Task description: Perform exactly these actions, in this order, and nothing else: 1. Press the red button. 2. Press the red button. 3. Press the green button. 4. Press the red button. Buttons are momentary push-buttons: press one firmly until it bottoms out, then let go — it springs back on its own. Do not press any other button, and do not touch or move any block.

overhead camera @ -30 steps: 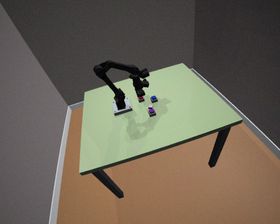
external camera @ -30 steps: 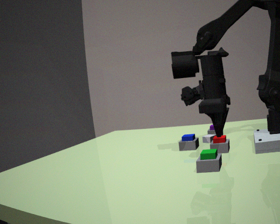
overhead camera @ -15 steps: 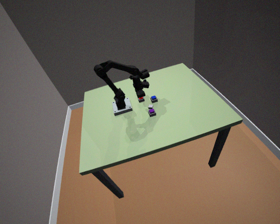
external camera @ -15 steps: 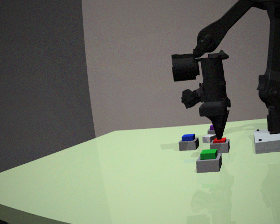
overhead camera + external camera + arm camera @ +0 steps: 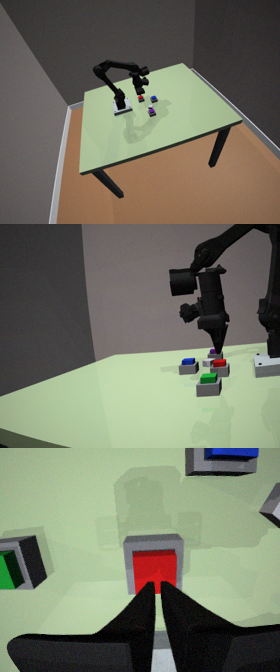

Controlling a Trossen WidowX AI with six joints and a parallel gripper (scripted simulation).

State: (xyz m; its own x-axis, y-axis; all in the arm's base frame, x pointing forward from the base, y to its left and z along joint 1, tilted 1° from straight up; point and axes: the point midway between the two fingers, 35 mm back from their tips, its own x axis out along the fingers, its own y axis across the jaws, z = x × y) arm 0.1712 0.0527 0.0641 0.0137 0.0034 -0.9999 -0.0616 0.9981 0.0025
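Now: gripper tip 20 mm above the red button. Also, from my gripper tip: green button: 140 mm to the left, 20 mm below; blue button: 100 mm ahead, 50 mm to the right, 20 mm below; small white block: 120 mm to the right, 60 mm ahead, 50 mm below.
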